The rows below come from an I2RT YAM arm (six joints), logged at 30 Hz.
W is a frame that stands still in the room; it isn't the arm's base.
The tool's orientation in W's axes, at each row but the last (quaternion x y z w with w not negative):
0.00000, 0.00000, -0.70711, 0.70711
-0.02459, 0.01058, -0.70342, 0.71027
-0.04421, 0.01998, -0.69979, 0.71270
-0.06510, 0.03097, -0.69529, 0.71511
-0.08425, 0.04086, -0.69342, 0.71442
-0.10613, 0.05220, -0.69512, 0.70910
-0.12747, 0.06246, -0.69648, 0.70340
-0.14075, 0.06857, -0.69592, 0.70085
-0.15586, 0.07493, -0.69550, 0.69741
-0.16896, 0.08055, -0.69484, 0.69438
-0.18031, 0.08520, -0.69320, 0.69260
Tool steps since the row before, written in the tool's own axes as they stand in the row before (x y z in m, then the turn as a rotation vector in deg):
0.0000, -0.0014, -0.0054, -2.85, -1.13, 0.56
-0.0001, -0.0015, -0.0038, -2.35, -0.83, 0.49
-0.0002, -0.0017, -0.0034, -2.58, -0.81, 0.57
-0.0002, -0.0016, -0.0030, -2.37, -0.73, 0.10
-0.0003, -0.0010, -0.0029, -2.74, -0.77, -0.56
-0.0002, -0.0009, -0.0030, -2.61, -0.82, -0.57
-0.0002, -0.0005, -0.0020, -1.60, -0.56, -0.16
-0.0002, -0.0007, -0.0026, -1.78, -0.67, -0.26
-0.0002, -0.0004, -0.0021, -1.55, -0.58, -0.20
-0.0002, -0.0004, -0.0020, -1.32, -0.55, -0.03
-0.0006, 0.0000, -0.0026, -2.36, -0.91, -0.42
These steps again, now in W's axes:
-0.0014, 0.0000, -0.0054, -1.13, 2.85, 0.56
-0.0017, 0.0000, -0.0037, -0.83, 2.35, 0.48
-0.0020, 0.0001, -0.0032, -0.81, 2.58, 0.55
-0.0020, 0.0000, -0.0028, -0.78, 2.35, 0.09
-0.0015, 0.0001, -0.0027, -0.95, 2.68, -0.57
-0.0015, 0.0000, -0.0027, -1.00, 2.55, -0.56
-0.0010, 0.0000, -0.0018, -0.62, 1.58, -0.15
-0.0014, -0.0001, -0.0023, -0.76, 1.75, -0.23
-0.0011, 0.0000, -0.0019, -0.65, 1.53, -0.18
-0.0011, 0.0000, -0.0017, -0.55, 1.32, 0.00
-0.0010, 0.0003, -0.0025, -1.06, 2.31, -0.36

